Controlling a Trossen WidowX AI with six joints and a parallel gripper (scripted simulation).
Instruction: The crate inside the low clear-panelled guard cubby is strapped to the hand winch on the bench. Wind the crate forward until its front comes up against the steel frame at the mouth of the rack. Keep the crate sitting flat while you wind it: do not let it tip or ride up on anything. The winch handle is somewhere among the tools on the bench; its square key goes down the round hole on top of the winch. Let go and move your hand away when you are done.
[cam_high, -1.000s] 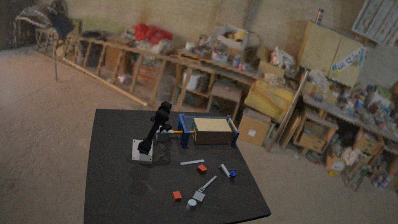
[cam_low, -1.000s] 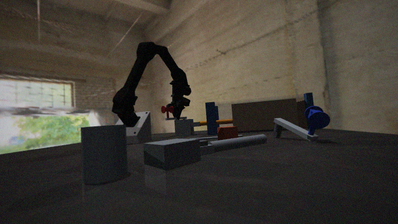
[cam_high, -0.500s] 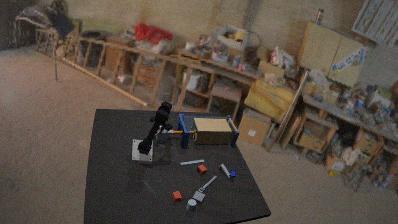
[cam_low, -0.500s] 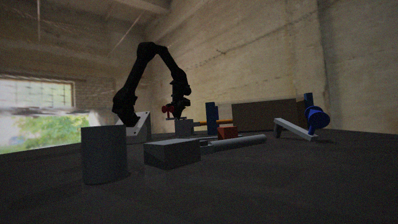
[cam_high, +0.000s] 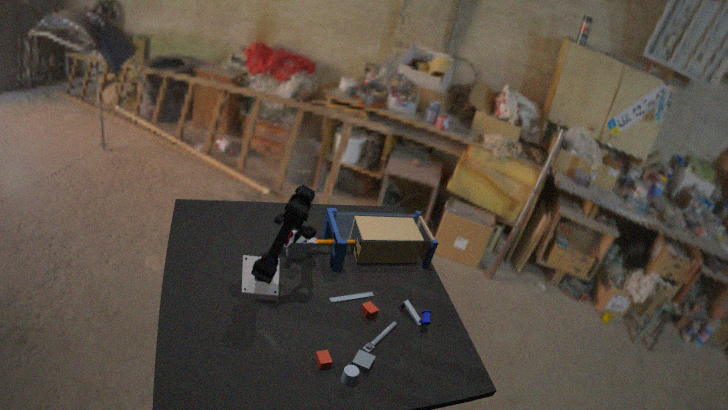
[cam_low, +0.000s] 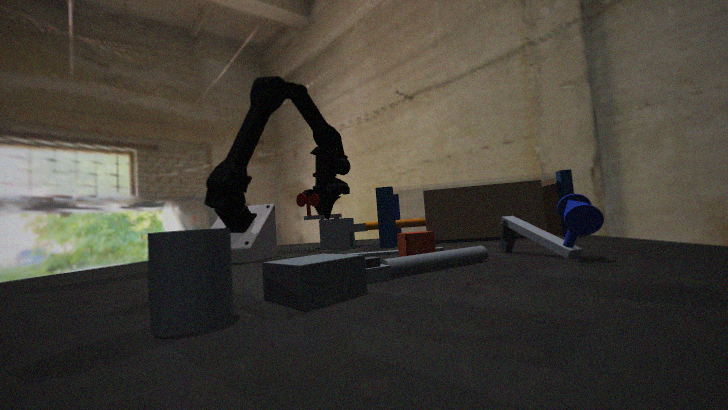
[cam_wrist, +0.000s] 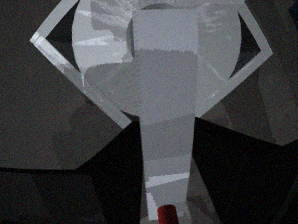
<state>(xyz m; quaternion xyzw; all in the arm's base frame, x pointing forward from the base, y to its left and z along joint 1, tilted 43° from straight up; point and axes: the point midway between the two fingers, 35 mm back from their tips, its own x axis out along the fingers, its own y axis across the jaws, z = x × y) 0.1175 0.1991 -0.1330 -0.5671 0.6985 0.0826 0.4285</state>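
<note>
Right now my gripper tip is 3 cm past the red knob, 5 cm to the left of it and 5 cm below it. Round my gripper tip: grey winch: 1 cm ahead, 3 cm to the left, 6 cm below; grey bar: 27 cm ahead, 23 cm to the right, 9 cm below; clear-panelled cubby: 42 cm ahead, 10 cm to the left, 3 cm above.
</note>
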